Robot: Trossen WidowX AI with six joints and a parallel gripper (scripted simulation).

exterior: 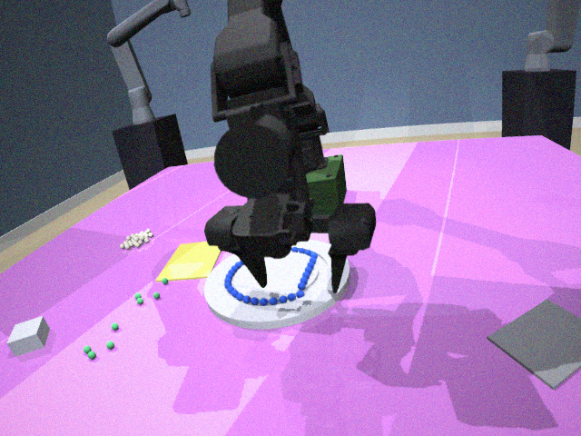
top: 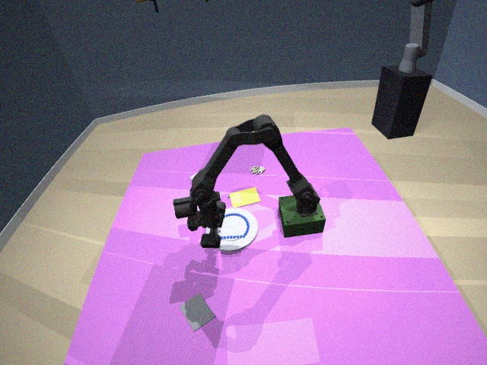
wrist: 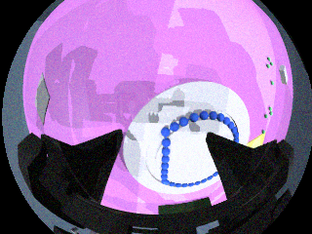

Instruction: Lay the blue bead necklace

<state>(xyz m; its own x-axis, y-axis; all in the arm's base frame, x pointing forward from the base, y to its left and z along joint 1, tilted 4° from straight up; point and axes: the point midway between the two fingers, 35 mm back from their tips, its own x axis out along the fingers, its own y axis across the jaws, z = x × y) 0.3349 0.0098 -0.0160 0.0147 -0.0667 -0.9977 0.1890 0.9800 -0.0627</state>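
Right now the round white bead board is 50 mm behind my gripper tip, 40 mm to the right of it and 10 mm below it. Round my gripper tip: yellow sheet 120 mm behind, 200 mm to the right, 20 mm below; grey tile 90 mm ahead, 260 mm to the left, 20 mm below; cube 100 mm ahead, 370 mm to the right, 10 mm below.
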